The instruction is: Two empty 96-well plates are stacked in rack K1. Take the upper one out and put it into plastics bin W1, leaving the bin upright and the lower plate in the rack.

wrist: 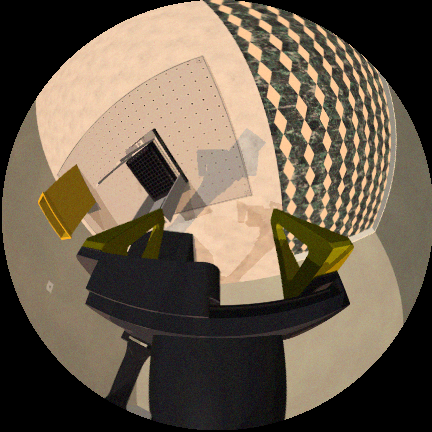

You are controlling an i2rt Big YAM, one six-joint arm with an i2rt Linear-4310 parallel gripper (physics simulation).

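Frame: origin at the arm's base, x ahead, y left, z up, level; metres.
Where they show: gripper, between the fingertips: (pixel 217 214).
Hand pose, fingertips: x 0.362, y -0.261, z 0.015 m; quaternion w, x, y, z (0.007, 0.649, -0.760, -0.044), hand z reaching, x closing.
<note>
After its pixels a point has its place.
A dark 96-well plate (pixel 152 170) @(x 0.344, y -0.105, z -0.177 m) lies, wells up, in the rack (pixel 172 158) @(x 0.349, y -0.143, z -0.217 m) left of the view's centre. A dark rail runs along its right side. The lower plate cannot be told apart from the upper one. A tall yellow bin (pixel 75 197) @(x 0.350, y 0.220, z -0.153 m) stands upright at the left, with its bright-rimmed mouth toward the view's left edge. My gripper (pixel 217 214) @(x 0.362, y -0.261, z 0.015 m) is open and empty, high above the table. Its left finger is just below the rack in the view, and the plate is up and left of the fingertips.
The rack stands on a perforated board (pixel 215 125) @(x 0.406, y -0.253, z -0.223 m). A grey upright panel (pixel 175 197) @(x 0.294, y -0.160, z -0.130 m) is at its lower side, and a thin pale bar (pixel 117 169) @(x 0.361, y 0.034, z -0.223 m) at its left. A dark box (pixel 180 242) @(x 0.090, y -0.089, z -0.190 m) shows partly behind the left finger. A diamond-patterned surface (pixel 310 110) lies beyond the table's right edge.
</note>
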